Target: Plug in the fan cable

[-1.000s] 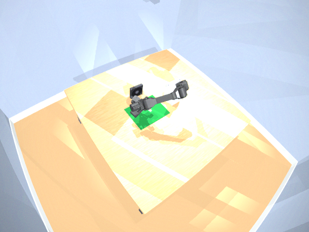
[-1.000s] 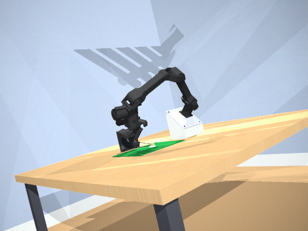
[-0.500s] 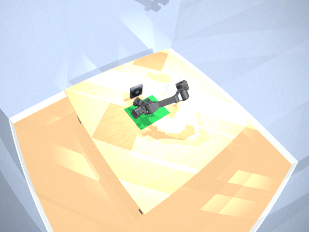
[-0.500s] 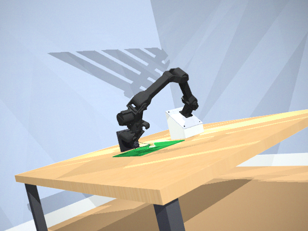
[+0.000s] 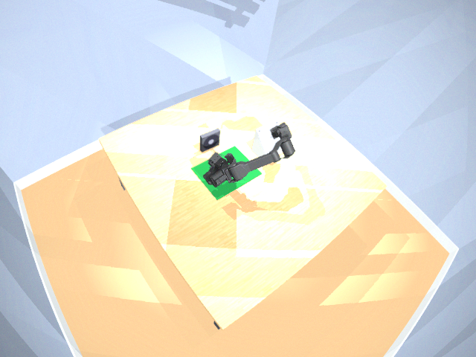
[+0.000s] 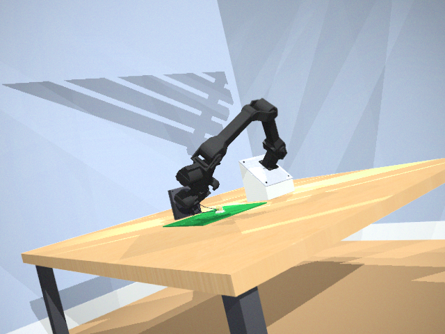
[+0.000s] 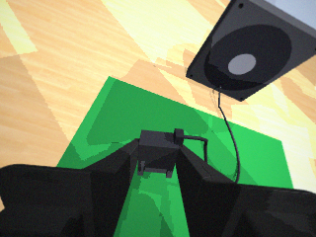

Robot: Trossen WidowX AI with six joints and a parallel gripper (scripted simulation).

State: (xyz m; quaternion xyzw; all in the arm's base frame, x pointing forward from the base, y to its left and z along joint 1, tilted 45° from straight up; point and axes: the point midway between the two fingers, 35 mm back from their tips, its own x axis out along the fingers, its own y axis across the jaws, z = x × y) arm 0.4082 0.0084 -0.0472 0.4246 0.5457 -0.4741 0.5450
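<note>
Right now my gripper tip is 70 mm past the green board, 60 mm above it and 40 mm to the right of it. From my gripper tip the other things lie so: white four-pin header: 90 mm behind, 50 mm below, 40 mm to the left; then black fan: 150 mm to the right, 100 mm behind, 10 mm above; then dark fan plug: 10 mm to the left, 10 mm below.
</note>
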